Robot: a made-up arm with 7 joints.
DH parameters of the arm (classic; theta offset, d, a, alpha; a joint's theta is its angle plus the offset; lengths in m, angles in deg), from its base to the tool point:
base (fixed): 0 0 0 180
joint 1: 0 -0.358 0 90
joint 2: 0 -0.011 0 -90
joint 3: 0 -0.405 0 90
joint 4: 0 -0.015 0 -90
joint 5: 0 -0.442 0 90
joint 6: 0 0 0 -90
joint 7: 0 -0.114 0 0
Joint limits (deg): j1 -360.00..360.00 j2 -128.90..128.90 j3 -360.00..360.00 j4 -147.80..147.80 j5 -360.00..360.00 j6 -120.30..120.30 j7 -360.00..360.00
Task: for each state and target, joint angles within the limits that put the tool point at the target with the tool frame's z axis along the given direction. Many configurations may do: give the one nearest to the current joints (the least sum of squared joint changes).
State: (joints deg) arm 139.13 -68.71 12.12 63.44 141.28 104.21 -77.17
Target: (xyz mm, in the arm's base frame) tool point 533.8 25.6 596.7 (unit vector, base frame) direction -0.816 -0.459 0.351
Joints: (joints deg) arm 174.00 -111.95 -13.24 103.77 157.75 107.91 -77.17
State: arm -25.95 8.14 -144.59 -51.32 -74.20 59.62 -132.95
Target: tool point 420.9 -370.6 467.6 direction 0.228 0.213 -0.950
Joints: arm -3.41 54.16 -122.52 -97.71 -70.20 111.56 -132.95
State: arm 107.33 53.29 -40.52 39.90 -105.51 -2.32 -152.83
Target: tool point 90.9 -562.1 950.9 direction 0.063 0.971 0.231
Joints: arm 108.87 16.07 -52.79 47.34 -129.37 -52.80 -152.83
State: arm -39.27 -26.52 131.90 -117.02 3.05 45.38 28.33
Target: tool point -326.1 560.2 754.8 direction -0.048 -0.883 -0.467
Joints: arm 11.09 -67.46 113.73 -75.74 0.87 2.74 28.33
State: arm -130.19 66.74 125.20 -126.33 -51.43 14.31 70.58
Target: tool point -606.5 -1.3 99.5 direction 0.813 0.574 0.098
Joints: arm -117.38 121.57 99.39 -93.33 -52.70 -0.60 70.58
